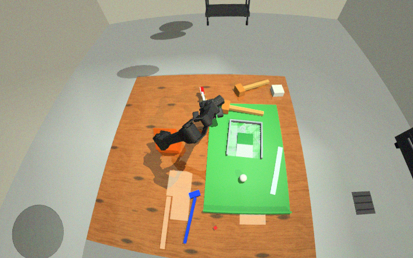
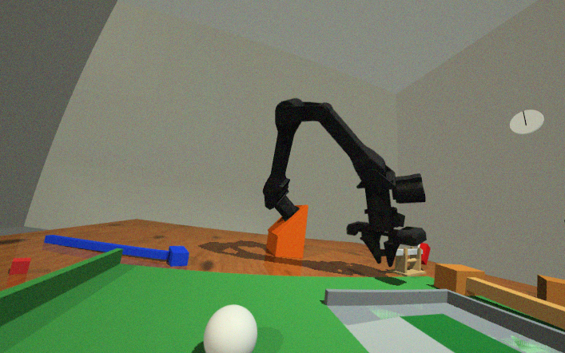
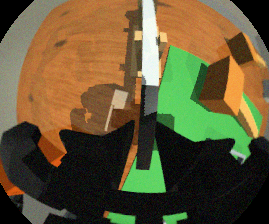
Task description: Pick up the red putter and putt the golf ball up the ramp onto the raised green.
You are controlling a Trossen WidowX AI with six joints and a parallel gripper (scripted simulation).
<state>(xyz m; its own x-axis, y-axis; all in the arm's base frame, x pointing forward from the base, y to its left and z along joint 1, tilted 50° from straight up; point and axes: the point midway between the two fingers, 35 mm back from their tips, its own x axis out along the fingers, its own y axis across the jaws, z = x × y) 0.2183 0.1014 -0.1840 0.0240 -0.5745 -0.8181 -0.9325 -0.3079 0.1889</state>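
Right now my gripper tip is 110 mm to the right of the red putter, 40 mm past it and 30 mm below it. Round my gripper tip: white golf ball 360 mm to the right, 260 mm ahead, 10 mm below; then white bar 470 mm ahead, 280 mm to the right, 30 mm below; then green mat 270 mm ahead, 190 mm to the right, 30 mm below.
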